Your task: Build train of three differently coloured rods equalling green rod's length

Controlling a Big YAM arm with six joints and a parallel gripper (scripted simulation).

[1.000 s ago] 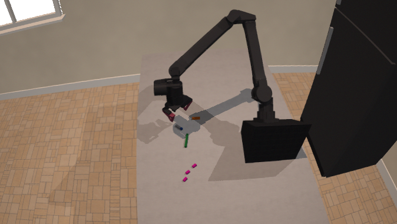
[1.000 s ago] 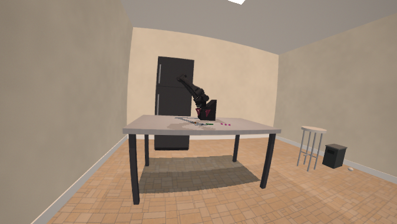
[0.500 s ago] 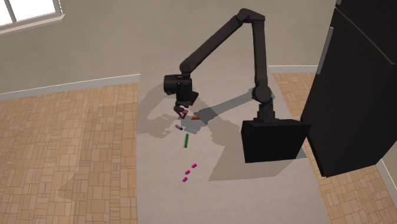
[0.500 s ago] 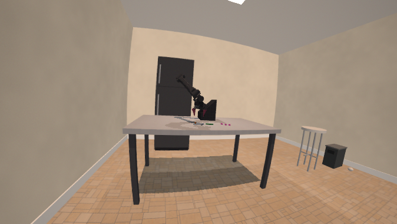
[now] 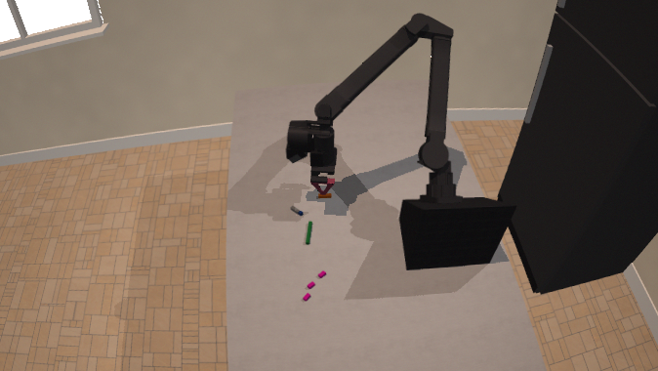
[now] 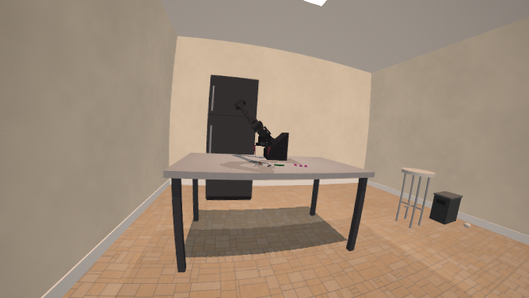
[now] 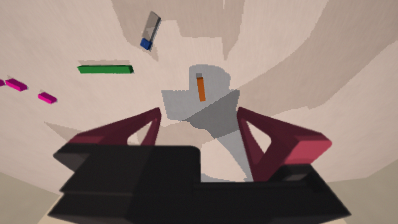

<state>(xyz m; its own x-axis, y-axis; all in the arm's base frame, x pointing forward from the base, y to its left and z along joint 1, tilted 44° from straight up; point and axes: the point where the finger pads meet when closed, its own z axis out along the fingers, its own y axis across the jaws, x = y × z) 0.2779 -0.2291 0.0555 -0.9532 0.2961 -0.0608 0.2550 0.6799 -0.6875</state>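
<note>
The orange rod is 7 cm below my hand. The rest, counted from my hand: blue rod (8 cm ahead, 5 cm to the left, 7 cm below); green rod (7 cm ahead, 13 cm to the left, 7 cm below); grey rod (10 cm ahead, 4 cm to the left, 7 cm below).
</note>
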